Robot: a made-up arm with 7 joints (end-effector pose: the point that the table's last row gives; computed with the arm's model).
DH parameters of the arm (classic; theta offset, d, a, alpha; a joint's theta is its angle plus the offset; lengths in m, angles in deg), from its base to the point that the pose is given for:
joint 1: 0 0.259 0 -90
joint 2: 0 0 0 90
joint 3: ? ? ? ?
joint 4: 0 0 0.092 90
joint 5: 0 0.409 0 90
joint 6: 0 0 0.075 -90
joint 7: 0 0.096 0 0
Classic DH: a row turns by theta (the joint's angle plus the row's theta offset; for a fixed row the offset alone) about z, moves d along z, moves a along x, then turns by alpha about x.
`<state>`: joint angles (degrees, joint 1 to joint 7).
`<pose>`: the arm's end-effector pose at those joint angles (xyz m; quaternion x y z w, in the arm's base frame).
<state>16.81 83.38 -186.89 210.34 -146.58 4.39 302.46</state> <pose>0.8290 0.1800 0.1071 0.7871 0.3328 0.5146 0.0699</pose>
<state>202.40 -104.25 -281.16 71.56 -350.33 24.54 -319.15</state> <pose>0.5508 -0.3793 0.2855 0.5205 -0.3321 0.1895 0.7635</pose>
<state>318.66 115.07 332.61 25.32 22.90 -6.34 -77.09</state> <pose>-0.2327 -0.0797 -0.0594 -0.7191 -0.0266 0.6163 0.3199</pose>
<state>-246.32 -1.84 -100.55 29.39 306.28 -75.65 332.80</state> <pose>0.3210 0.1619 0.4235 -0.3696 -0.5659 -0.7304 0.0985</pose>
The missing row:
joint 3: 0 0.4 0.034 90
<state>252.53 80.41 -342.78 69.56 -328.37 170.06 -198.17</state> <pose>0.0364 -0.3765 -0.0031 0.0986 -0.0329 -0.9682 0.2275</pose>
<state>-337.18 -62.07 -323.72 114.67 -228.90 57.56 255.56</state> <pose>-0.5546 0.0891 0.9112 0.3085 -0.5563 -0.5803 0.5086</pose>
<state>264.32 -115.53 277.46 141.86 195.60 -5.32 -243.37</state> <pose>-0.2508 0.7774 -0.0261 -0.6635 -0.4066 0.0720 0.6239</pose>
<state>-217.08 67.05 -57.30 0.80 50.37 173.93 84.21</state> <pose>-0.0705 0.0897 0.2012 -0.0198 -0.5633 -0.3894 0.7285</pose>
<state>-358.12 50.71 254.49 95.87 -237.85 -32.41 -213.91</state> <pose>0.2429 -0.4272 0.7324 0.5504 0.0197 -0.5255 0.6485</pose>
